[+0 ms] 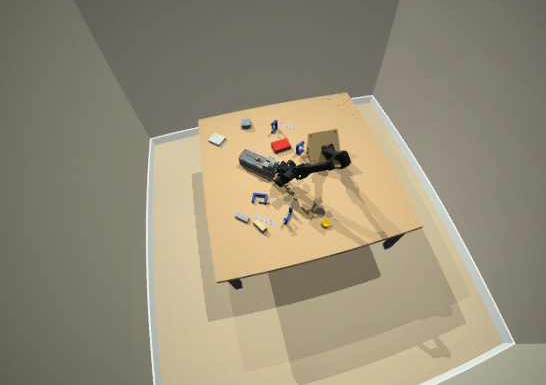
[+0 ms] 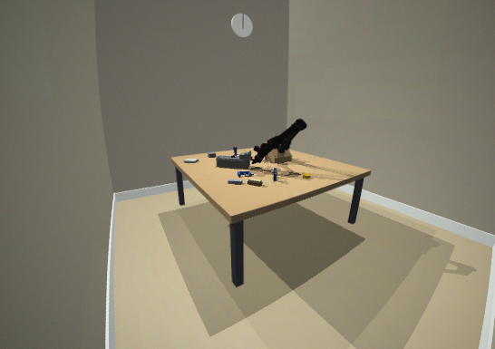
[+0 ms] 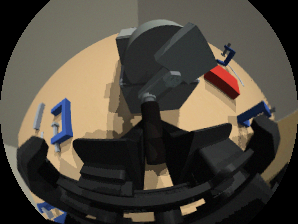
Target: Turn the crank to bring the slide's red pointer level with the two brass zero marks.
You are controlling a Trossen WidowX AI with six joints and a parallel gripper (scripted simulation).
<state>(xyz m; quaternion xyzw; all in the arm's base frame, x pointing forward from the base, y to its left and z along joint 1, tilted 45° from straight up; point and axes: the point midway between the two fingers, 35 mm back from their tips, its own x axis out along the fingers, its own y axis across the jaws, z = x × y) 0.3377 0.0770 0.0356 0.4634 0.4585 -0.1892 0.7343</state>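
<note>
The dark crank handle lies 30 mm above my gripper tip, 10 mm to the left of it and 10 mm behind it. The rest, counted from my gripper tip: red pointer: 120 mm to the right, 100 mm ahead, 50 mm above; then tan block: 310 mm to the left, 190 mm ahead, 20 mm below; then yellow disc: 400 mm to the left, 190 mm behind, 20 mm below.
</note>
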